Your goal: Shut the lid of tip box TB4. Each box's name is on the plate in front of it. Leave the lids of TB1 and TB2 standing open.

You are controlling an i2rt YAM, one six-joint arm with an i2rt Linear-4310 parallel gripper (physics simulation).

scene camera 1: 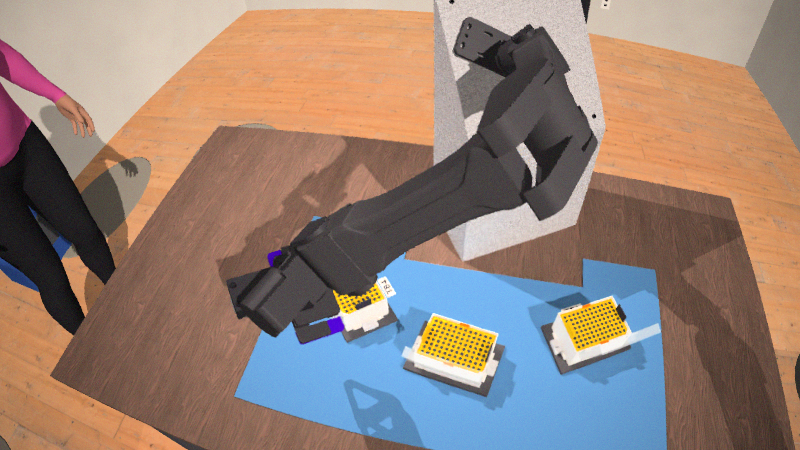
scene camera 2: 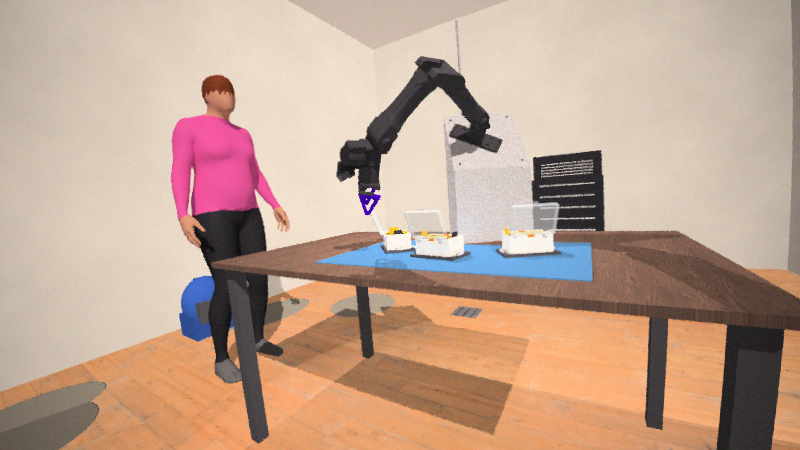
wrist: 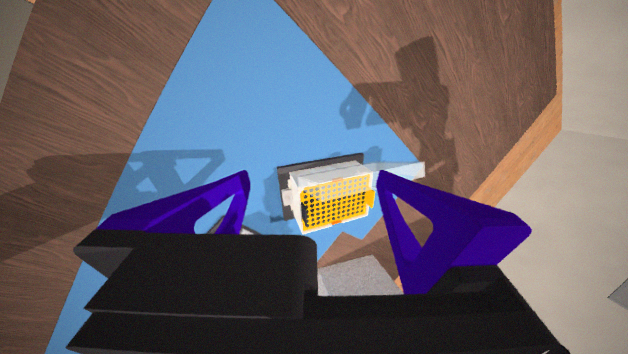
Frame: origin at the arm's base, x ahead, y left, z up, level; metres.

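Where they show: gripper, between the fingertips: [scene camera 2: 366, 209] [wrist: 313, 177]; arm's base, origin of its link: [scene camera 1: 510, 59] [scene camera 2: 475, 138].
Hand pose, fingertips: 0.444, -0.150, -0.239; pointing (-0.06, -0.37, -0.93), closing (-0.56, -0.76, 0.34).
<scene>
Each offset is from my fingertips to the top centre of the thing, as dx, dy, dz. "spot": to the spot under its first point. Level surfaces: height alone.
Tip box TB4 @(-0.135, +0.007, -0.089) [scene camera 1: 364, 316] [scene camera 2: 397, 242] [wrist: 330, 202] is white with a yellow tip rack. Its name plate @(spot: -0.181, +0.037, -0.153) [scene camera 1: 386, 286] shows in scene camera 1, partly beside the arm. Its clear lid @(-0.069, -0.038, -0.001) [scene camera 2: 378, 225] [wrist: 409, 169] stands open, leaning outward; the arm hides it in scene camera 1. My gripper [scene camera 1: 304, 291] [scene camera 2: 367, 212] [wrist: 313, 177] is open and empty, above TB4, with its tips close to the lid's upper edge in scene camera 2. The middle box @(-0.113, +0.222, -0.089) [scene camera 1: 457, 344] [scene camera 2: 439, 246] and the right box @(-0.252, +0.427, -0.089) [scene camera 1: 595, 324] [scene camera 2: 527, 244] have open lids @(spot: -0.022, +0.239, -0.040) [scene camera 2: 424, 221] @(spot: -0.199, +0.502, -0.046) [scene camera 2: 542, 217]; their name plates cannot be read.
The boxes stand on a blue mat @(dz -0.155) [scene camera 1: 313, 375] [scene camera 2: 576, 263] [wrist: 240, 90] on a brown table @(dz -0.158) [scene camera 1: 184, 223] [scene camera 2: 643, 268]. A speckled pedestal [scene camera 1: 520, 235] [scene camera 2: 486, 195] carries the arm behind the mat. A person in pink [scene camera 2: 220, 167] stands beyond the table's left side.
</scene>
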